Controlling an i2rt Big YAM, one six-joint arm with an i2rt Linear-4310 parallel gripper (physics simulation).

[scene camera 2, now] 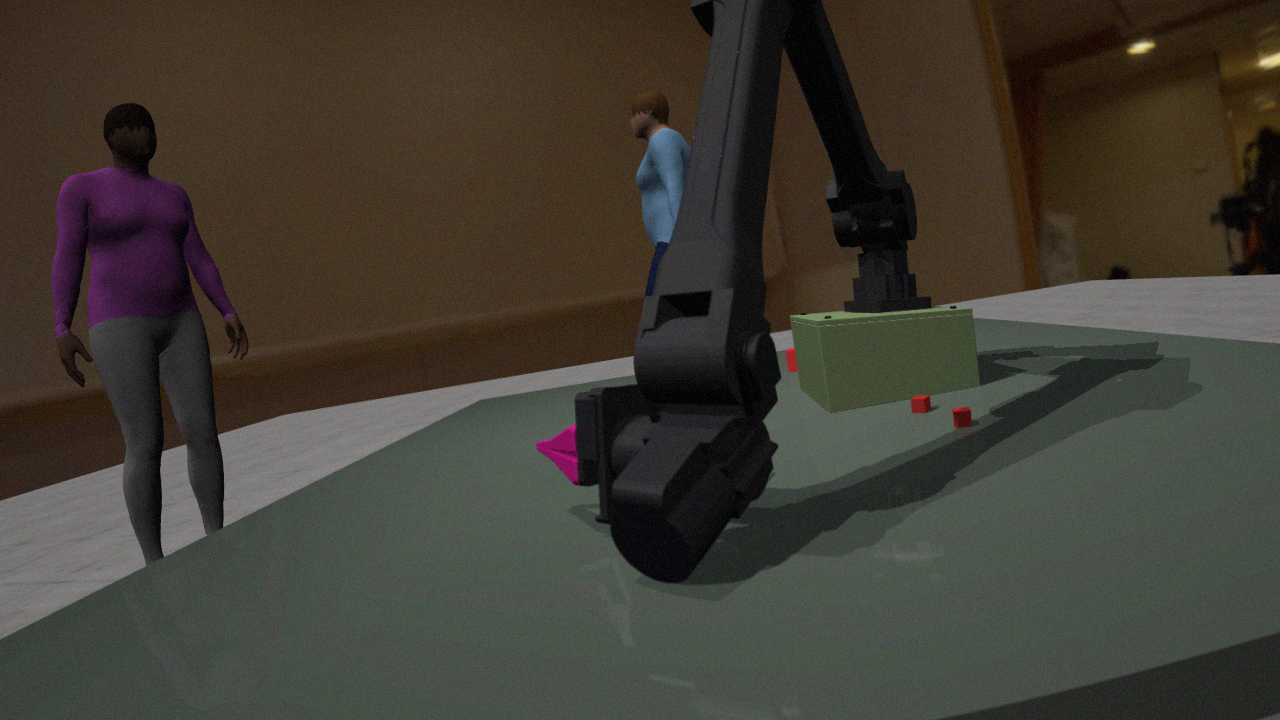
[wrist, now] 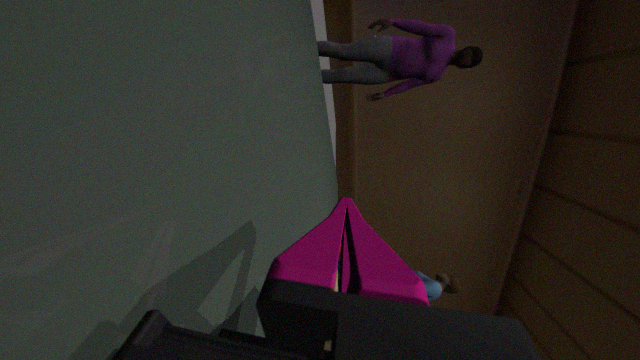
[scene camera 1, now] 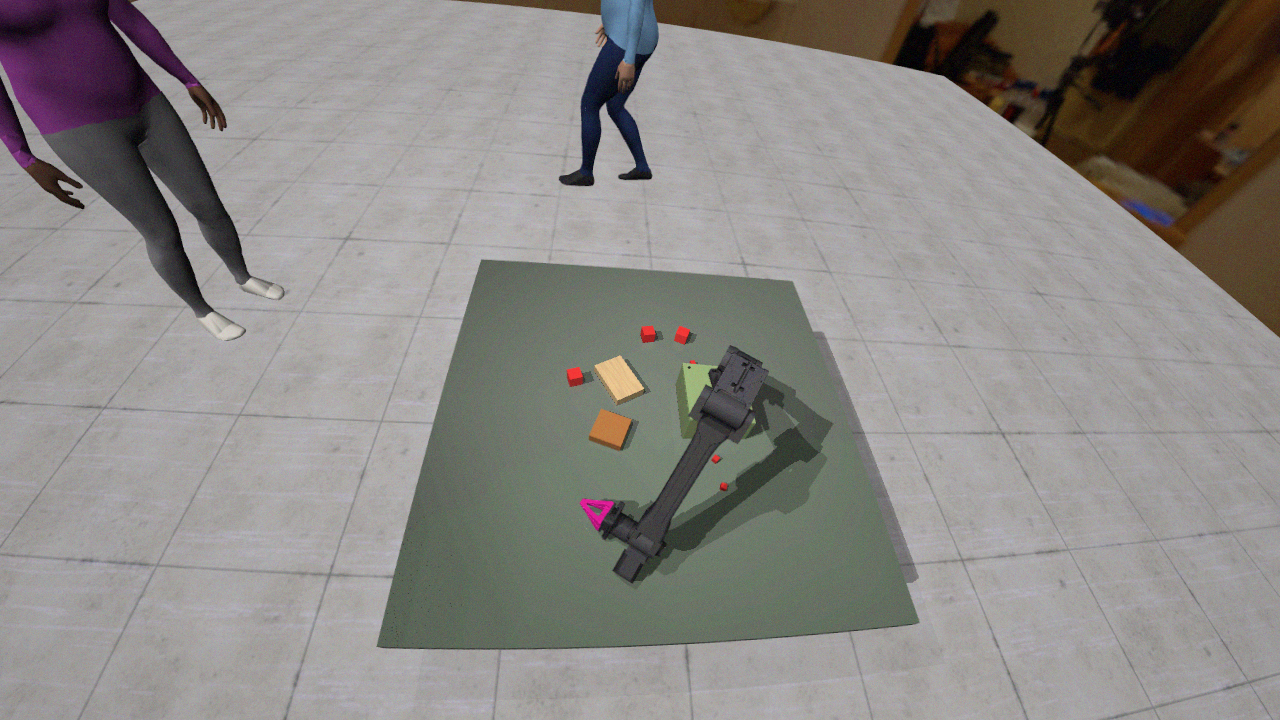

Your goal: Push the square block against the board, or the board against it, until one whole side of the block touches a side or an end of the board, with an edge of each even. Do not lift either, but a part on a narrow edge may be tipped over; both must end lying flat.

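Observation:
The square block, orange-brown, lies flat left of the middle of the mat in scene camera 1. The board, pale wood, lies flat behind it at a different angle, with a gap between the two. My gripper has magenta fingers and is shut and empty. It is low over the mat, in front of the block and apart from it, with the fingers pointing roughly level toward the left. In scene camera 2 the arm hides the block and board. Neither can be made out clearly in the wrist view.
A green box stands right of the parts, near the arm base. Red cubes lie left of the board, behind it, and in front of the box. Everything lies on the green mat. Two people stand beyond.

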